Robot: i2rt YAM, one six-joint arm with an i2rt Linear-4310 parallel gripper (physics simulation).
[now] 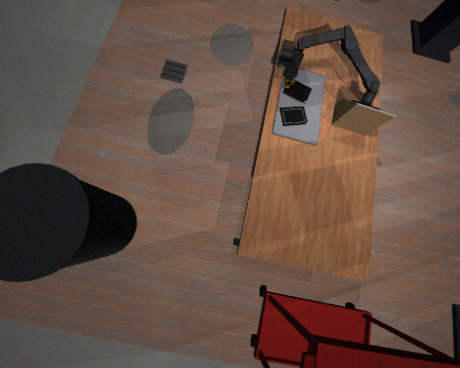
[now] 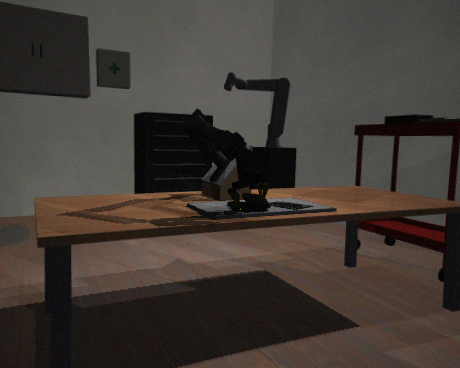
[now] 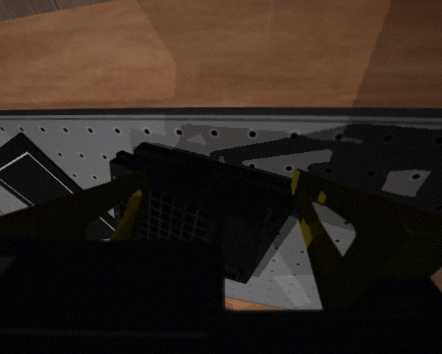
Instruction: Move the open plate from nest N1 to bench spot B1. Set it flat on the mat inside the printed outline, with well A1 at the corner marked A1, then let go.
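Frame: origin at the arm's base, x ahead, y left, z up, level; millimetres.
Where they show: gripper, fingertip midpoint: [image 1: 287,83] [image 2: 251,206] [image 3: 220,177]; arm's base at its link origin: [image 1: 364,105] [image 2: 225,164].
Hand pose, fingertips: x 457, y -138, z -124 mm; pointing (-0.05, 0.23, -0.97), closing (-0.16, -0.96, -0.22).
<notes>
Things, the pixels of their top centre, and the offset from my fingertips. "*": a spot on its surface instead. Level surfaces: height alone.
- black well plate at its top centre: [image 3: 150,260] [image 2: 256,194] [image 1: 297,88] dx -55, dy +57, dz +37 mm
- grey perforated mat at its surface level: dz -18 mm
- dark square with a light printed outline, surface spot: [image 2: 290,205] [image 1: 291,116] * dx -53, dy +225, dz -16 mm
- wooden table's at its surface level: dz -31 mm
A black well plate [image 1: 299,91] [image 2: 250,206] [image 3: 177,218] lies on the grey perforated mat [image 1: 314,128] [image 2: 207,208] [image 3: 86,140], turned askew to the mat's edges. My gripper [image 1: 289,83] [image 2: 249,195] [image 3: 220,177] is low over the plate's far end and open. Its yellow-tipped fingers stand wide on either side of the plate, and I cannot see them touching it. A dark square with a light printed outline [image 1: 293,115] [image 2: 290,205] lies further along the mat. The corner marks are too dark to read.
The mat lies near the wooden table's [image 1: 309,204] [image 2: 119,219] long edge. The arm's tan wedge base [image 1: 360,117] [image 2: 221,180] stands beside the mat. A red cart [image 1: 283,325] [image 2: 374,129] is past the table's end. A black drawer cabinet [image 2: 155,153] and another arm [image 2: 276,106] stand at the back wall.
</notes>
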